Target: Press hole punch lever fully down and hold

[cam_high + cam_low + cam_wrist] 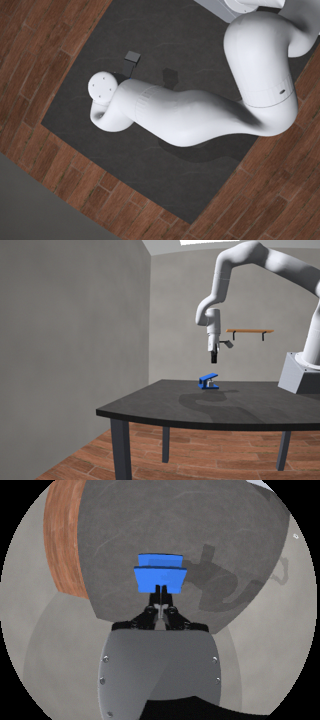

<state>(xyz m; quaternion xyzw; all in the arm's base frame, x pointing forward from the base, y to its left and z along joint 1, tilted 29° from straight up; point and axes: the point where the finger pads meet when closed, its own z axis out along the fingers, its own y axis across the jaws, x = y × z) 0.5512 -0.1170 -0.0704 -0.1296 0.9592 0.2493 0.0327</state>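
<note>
My hand is 13 cm above the blue hole punch, 4 cm short of it and 1 cm to the right of it.
</note>
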